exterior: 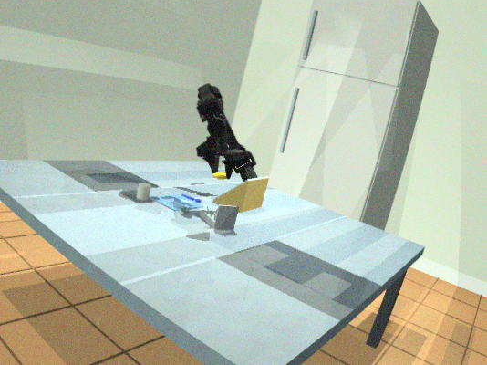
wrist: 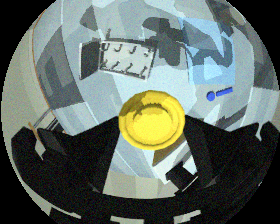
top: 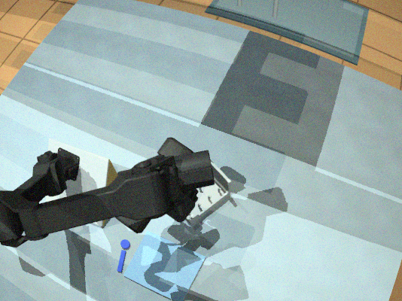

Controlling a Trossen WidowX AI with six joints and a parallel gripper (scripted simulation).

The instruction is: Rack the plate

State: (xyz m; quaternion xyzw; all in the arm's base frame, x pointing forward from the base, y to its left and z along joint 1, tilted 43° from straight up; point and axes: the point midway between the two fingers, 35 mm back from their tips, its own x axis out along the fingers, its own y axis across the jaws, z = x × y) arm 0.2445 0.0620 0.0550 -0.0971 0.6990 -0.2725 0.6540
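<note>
The dish rack lies 110 mm below my gripper tip, 60 mm to the left of it and 60 mm ahead of it. Round my gripper tip: white cup 210 mm to the right, 150 mm ahead, 110 mm below; light blue mat 130 mm to the right, 130 mm below, 50 mm ahead; yellow plate 10 mm above.
</note>
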